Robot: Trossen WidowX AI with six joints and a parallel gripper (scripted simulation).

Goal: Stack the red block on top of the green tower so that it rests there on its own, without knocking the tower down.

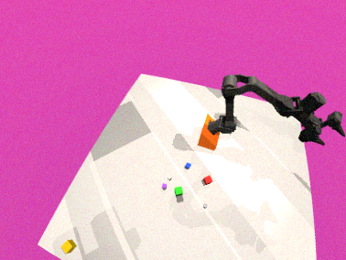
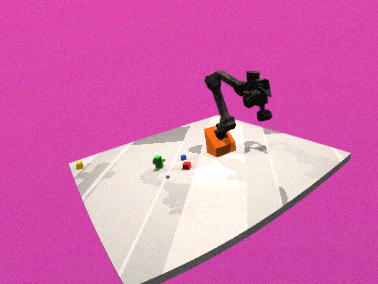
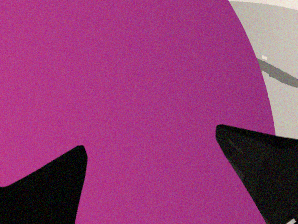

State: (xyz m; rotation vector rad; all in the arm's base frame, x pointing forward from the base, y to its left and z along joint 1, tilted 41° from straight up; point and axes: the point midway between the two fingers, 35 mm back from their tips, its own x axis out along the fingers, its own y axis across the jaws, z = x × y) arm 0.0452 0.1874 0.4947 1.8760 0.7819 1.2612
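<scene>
My gripper tip is 210 mm short of the red block, 440 mm to the left of it and 330 mm above it. Also, from my gripper tip: yellow block 750 mm ahead, 930 mm to the right, 330 mm below; purple block 310 mm ahead, 640 mm to the right, 340 mm below; blue block 170 mm ahead, 560 mm to the right, 340 mm below.
</scene>
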